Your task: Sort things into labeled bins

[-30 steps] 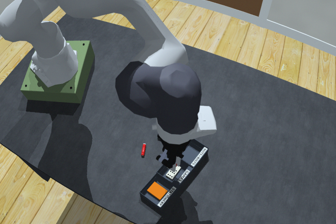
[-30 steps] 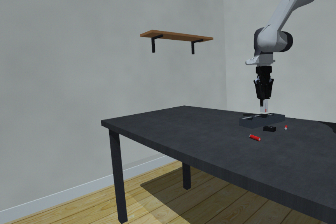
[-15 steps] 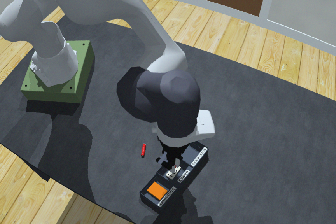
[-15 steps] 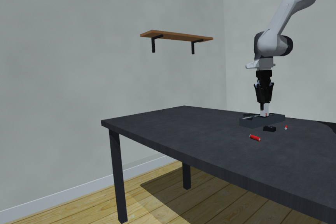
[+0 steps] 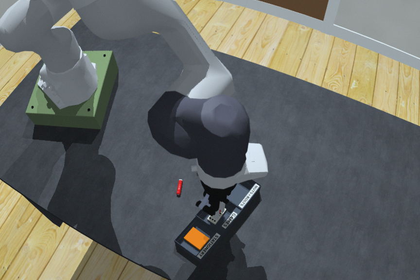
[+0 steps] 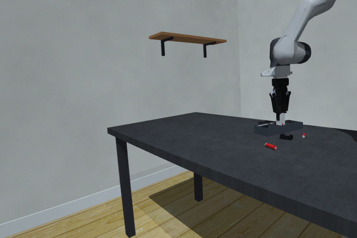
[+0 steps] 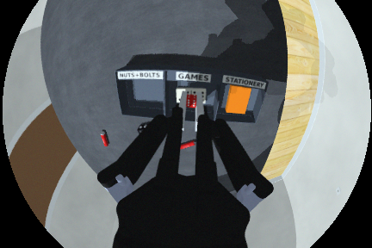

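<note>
The bin tray lies 1 cm ahead of my hand and 4 cm below it. Also, from my hand: red die (3 cm below); orange block (1 cm behind, 8 cm to the right, 4 cm below); white domino (4 cm below).
</note>
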